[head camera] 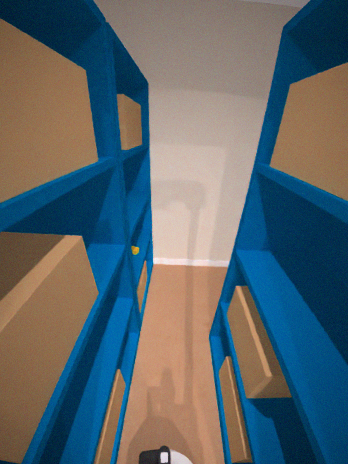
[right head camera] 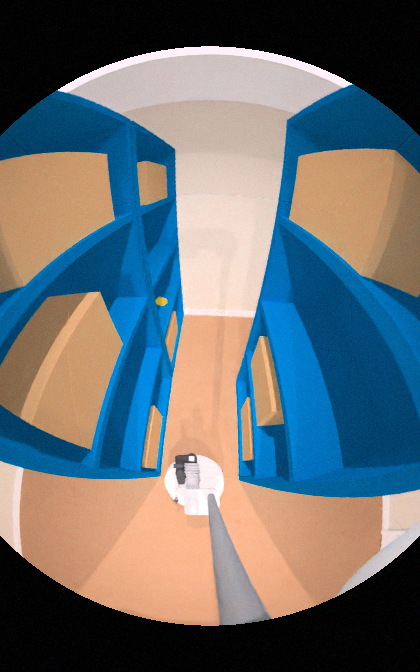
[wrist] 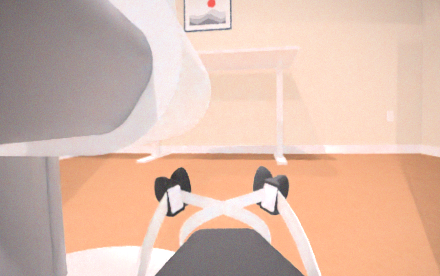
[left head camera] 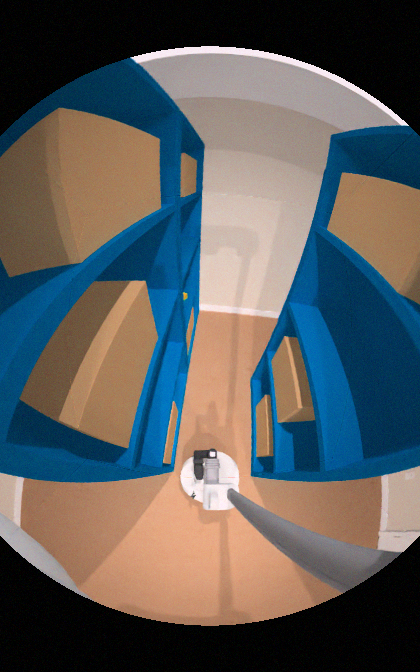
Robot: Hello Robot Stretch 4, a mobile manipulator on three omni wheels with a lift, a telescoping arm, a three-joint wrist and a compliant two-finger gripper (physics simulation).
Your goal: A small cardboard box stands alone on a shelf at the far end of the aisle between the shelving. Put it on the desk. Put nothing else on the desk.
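Places are measured from the robot's base along level axes (x up, y back, z right), in metres.
Where they show: gripper, between the fingertips: (wrist: 221,182).
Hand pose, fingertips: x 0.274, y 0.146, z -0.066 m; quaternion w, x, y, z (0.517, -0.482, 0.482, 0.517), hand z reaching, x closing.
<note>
Each offset is from my fingertips to the centre of the thing. Level surfaces: height alone.
At the far end of the left shelving, a cardboard box (head camera: 131,122) (left head camera: 188,175) (right head camera: 152,182) stands on an upper shelf, and another box {dx -0.090, dy -1.465, dz -0.281 m} (head camera: 143,287) (left head camera: 190,331) (right head camera: 171,336) shows partly on a lower shelf. I cannot tell whether either is the small box that the task names. The white desk {dx +0.624 m} (wrist: 240,60) stands against the wall in the wrist view, partly hidden by my own body. My gripper (wrist: 221,182) is open and empty, its dark fingertips well apart, above the floor and far from the desk and the boxes.
Blue shelving (head camera: 112,90) (head camera: 272,105) stands close on both sides of the aisle. Large boxes (head camera: 45,110) (head camera: 45,345) (head camera: 315,135) and a lower right box {dx +0.368, dy -0.675, dz +0.603 m} (head camera: 252,345) stand on it. A small yellow thing {dx +0.255, dy -1.575, dz -0.221 m} (head camera: 135,250) (left head camera: 185,296) (right head camera: 161,301) lies on the left. A pale wall (head camera: 200,120) closes the aisle.
</note>
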